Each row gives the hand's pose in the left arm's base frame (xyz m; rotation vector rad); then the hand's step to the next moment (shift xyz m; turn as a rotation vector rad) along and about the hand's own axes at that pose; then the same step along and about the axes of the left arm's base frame.
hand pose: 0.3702 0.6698 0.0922 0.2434 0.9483 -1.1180
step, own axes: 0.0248 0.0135 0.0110 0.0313 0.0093 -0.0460
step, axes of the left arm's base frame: 0.0199 -0.0167 -0.0157 -0.0128 0.0115 -0.0537
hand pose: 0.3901 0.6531 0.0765 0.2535 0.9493 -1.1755
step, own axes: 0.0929 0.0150 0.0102 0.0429 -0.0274 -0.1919
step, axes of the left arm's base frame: 0.0241 -0.0623 -0.0671 -0.1163 0.0796 -0.1398
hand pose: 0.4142 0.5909 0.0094 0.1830 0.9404 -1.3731
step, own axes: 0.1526 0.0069 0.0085 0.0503 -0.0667 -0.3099
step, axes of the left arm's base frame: -0.0037 -0.1177 -0.0977 -0.2059 0.1372 -0.2044
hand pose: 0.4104 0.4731 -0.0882 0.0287 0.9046 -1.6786
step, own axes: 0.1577 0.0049 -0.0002 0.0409 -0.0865 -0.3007
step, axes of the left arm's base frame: -0.0480 -0.1296 -0.0762 -0.2155 0.1403 -0.1829
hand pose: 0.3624 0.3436 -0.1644 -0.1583 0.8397 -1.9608
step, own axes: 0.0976 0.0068 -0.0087 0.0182 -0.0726 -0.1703
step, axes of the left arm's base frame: -0.0505 -0.0776 -0.0329 -0.1366 0.0906 -0.0879
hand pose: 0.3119 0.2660 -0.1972 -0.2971 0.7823 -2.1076
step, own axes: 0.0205 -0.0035 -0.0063 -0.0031 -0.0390 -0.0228
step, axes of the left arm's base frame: -0.0177 -0.0119 -0.0040 -0.0336 0.0296 0.0069
